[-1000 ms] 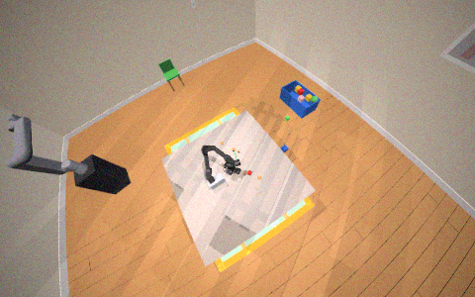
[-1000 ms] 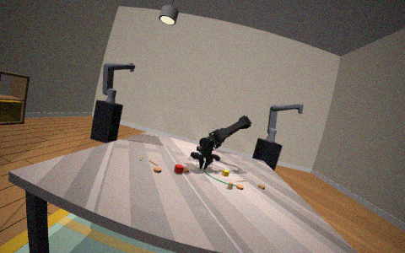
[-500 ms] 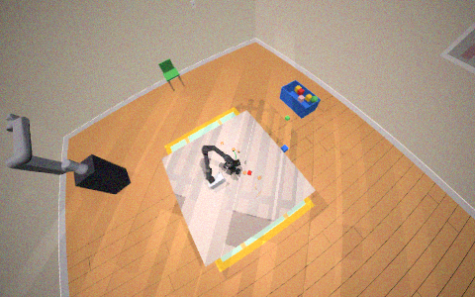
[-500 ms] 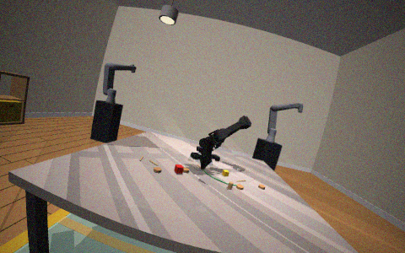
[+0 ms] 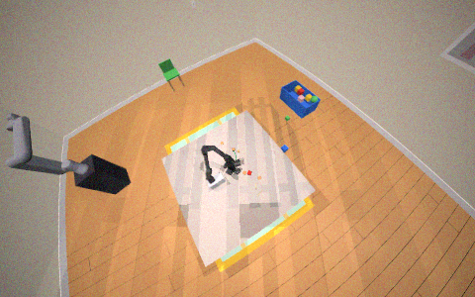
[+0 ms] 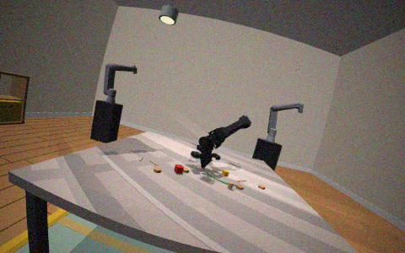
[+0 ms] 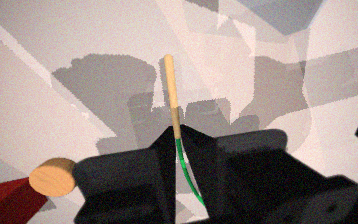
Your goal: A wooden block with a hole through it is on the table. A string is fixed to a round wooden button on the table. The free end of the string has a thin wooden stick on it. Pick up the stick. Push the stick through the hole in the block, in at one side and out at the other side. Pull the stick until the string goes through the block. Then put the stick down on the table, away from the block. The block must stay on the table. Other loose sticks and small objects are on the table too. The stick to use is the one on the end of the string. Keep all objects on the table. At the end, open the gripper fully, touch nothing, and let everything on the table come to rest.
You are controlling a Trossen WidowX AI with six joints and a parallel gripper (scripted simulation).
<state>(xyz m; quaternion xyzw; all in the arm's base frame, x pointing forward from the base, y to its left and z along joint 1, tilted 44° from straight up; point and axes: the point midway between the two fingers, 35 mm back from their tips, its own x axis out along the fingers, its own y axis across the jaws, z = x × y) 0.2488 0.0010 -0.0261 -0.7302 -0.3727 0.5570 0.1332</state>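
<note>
Right now the yellow wooden block is 150 mm to the left of my gripper tip, 20 mm ahead of it and 10 mm above it. Round my gripper tip: short wooden cylinder (190 mm ahead, 140 mm to the left, 10 mm above); thin wooden stick (10 mm to the right, 10 mm behind); red cube (140 mm to the right, 120 mm ahead, 10 mm above).
</note>
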